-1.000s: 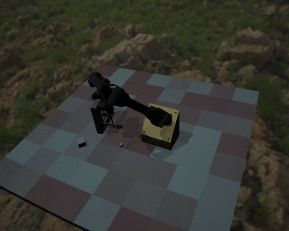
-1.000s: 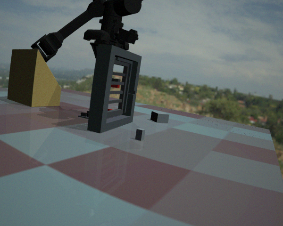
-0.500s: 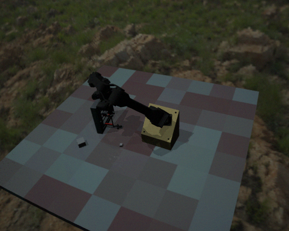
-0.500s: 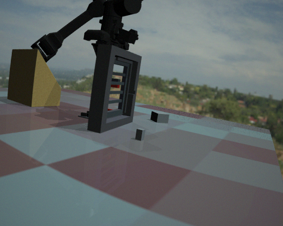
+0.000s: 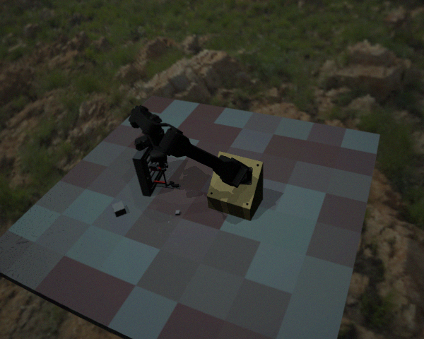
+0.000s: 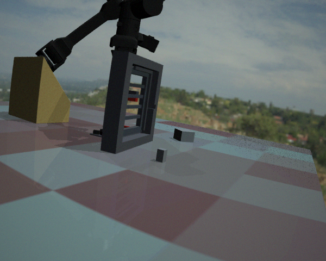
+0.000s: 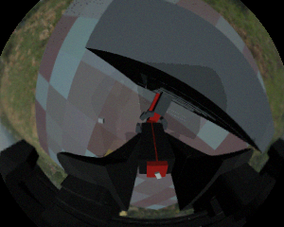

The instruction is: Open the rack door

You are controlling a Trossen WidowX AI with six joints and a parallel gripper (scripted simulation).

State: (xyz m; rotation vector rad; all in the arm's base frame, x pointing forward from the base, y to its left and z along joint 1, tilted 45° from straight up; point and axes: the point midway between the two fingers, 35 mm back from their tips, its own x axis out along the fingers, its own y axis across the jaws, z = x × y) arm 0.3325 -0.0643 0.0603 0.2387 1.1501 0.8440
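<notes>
Right now the upright handle is 3 cm below my gripper tip.
</notes>
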